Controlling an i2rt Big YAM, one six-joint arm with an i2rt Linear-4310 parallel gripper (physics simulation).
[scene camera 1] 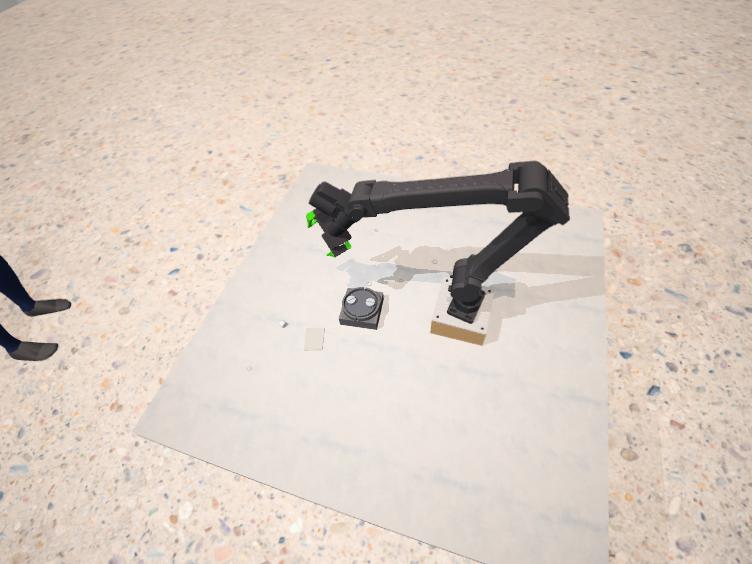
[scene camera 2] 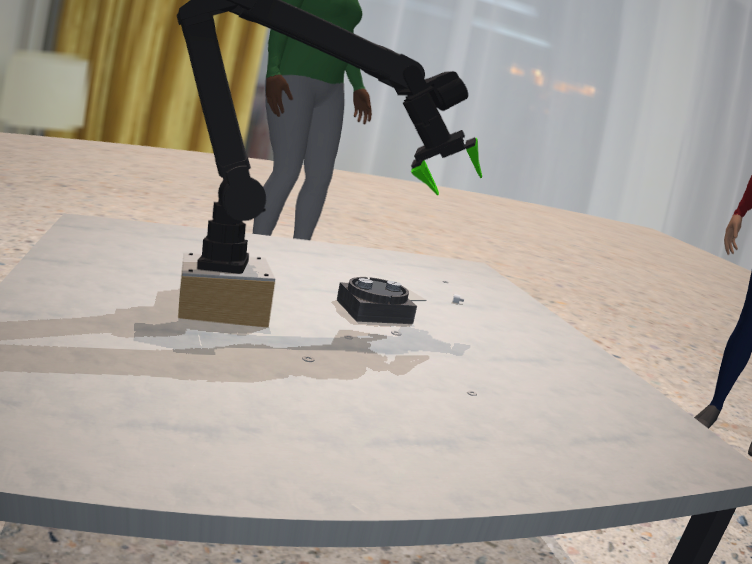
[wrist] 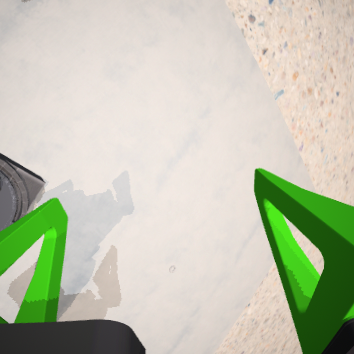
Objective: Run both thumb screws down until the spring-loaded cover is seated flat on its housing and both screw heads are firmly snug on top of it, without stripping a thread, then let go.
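Pixels of known places: gripper, between the fingertips: (scene camera 1: 318,240) (scene camera 2: 459,185) (wrist: 155,193); arm's base, origin of its link: (scene camera 1: 465,303) (scene camera 2: 223,264).
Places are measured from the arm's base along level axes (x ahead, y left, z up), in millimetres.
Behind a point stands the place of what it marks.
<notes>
The black square housing (scene camera 1: 359,322) @(z -51, x 287, y 182 mm) (scene camera 2: 388,313) @(z -64, x 333, y 66 mm) (wrist: 37,189) @(z -44, x 377, y 83 mm) sits on the table, left of the arm's base in scene camera 1. Its round dark cover (scene camera 1: 360,310) @(z -31, x 299, y 152 mm) (scene camera 2: 379,290) @(z -31, x 312, y 107 mm) (wrist: 6,200) @(z -31, x 344, y 101 mm) lies inside a raised ring. Two silver screw heads, one (scene camera 1: 351,299) @(z -19, x 342, y 134 mm) (scene camera 2: 365,282) @(z -18, x 280, y 102 mm) and another (scene camera 1: 369,301) (scene camera 2: 393,285), stand on the cover; whether the cover is flat or the heads touch it is too small to tell. My gripper (scene camera 1: 320,239) @(z 208, x 432, y 119 mm) (scene camera 2: 459,185) @(z 208, x 432, y 119 mm) (wrist: 155,193) @(z 208, x 432, y 119 mm) is open and empty, high above the table and off to one side of the housing. The wrist view shows part of the housing at its left edge.
A pale square plate (scene camera 1: 314,339) @(z -82, x 399, y 289 mm) and a small silver piece (scene camera 1: 283,324) @(z -66, x 516, y 295 mm) (scene camera 2: 457,299) @(z -73, x 522, y 281 mm) lie near the housing. Several small washers lie about, including one (scene camera 1: 434,261) @(z -81, x 176, y -176 mm) (scene camera 2: 308,358) @(z -81, x 176, y -189 mm) and another (scene camera 2: 471,393) @(z -83, x 445, y -238 mm). The arm stands on a wooden block (scene camera 1: 458,332) @(z -37, x -12, y 85 mm) (scene camera 2: 225,301) @(z -43, x 21, y -81 mm). People stand beyond the table.
</notes>
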